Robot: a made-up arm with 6 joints. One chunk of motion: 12 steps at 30 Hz.
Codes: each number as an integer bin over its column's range. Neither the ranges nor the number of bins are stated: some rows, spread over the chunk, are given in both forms.
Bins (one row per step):
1: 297 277 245 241 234 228
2: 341 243 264 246 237 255
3: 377 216 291 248 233 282
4: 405 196 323 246 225 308
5: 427 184 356 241 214 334
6: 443 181 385 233 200 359
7: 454 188 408 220 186 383
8: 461 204 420 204 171 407
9: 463 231 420 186 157 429
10: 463 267 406 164 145 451
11: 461 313 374 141 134 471
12: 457 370 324 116 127 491
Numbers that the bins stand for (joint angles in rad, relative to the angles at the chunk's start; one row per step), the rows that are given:
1: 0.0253 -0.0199 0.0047 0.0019 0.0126 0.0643
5: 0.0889 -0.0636 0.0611 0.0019 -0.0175 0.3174
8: 0.1055 -0.0542 0.0937 -0.0061 -0.0823 0.4917
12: 0.1036 0.0238 0.0449 -0.0250 -0.1486 0.6923
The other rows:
2: 0.0468 -0.0359 0.0143 0.0030 0.0171 0.1288
3: 0.0644 -0.0486 0.0281 0.0034 0.0111 0.1933
4: 0.0781 -0.0579 0.0443 0.0030 -0.0010 0.2553
6: 0.0967 -0.0650 0.0759 0.0002 -0.0386 0.3771
7: 0.1021 -0.0617 0.0876 -0.0026 -0.0597 0.4344
9: 0.1065 -0.0415 0.0937 -0.0100 -0.1034 0.5442
10: 0.1065 -0.0246 0.0866 -0.0147 -0.1215 0.5968
11: 0.1055 -0.0030 0.0703 -0.0196 -0.1381 0.6445

